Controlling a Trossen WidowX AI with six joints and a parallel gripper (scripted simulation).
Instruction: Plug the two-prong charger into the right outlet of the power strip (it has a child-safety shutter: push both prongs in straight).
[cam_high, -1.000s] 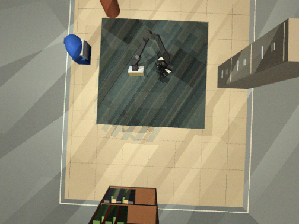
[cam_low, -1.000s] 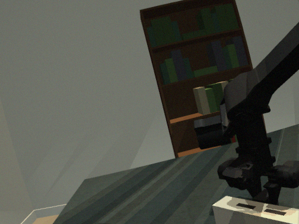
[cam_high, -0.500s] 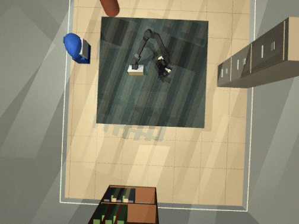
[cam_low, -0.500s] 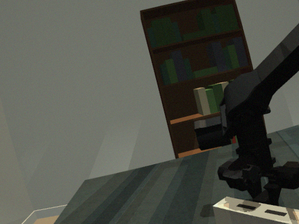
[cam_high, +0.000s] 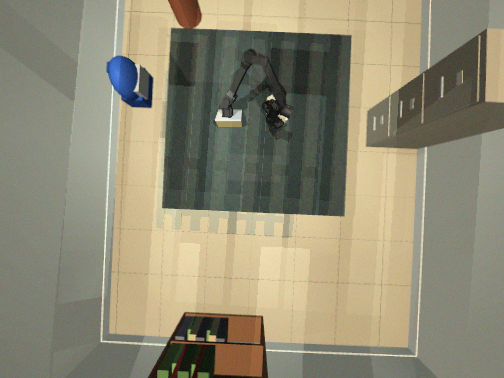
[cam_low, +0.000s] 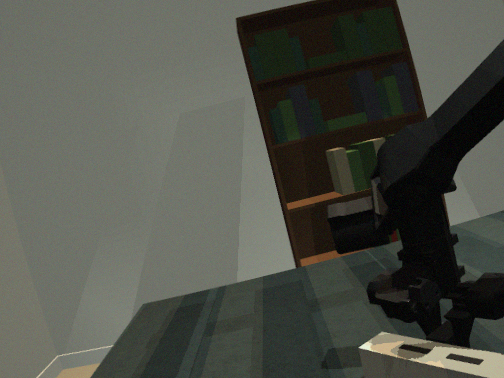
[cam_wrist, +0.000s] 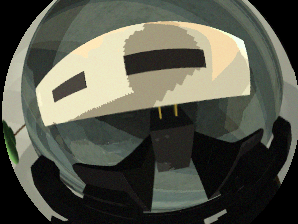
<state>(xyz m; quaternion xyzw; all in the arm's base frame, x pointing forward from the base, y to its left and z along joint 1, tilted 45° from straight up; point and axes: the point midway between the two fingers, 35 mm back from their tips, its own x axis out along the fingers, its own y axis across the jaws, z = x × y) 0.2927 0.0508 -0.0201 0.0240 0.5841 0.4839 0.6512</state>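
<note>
My gripper tip is now 10 mm to the right of the dark charger, 10 mm below it and 10 mm short of it.
</note>
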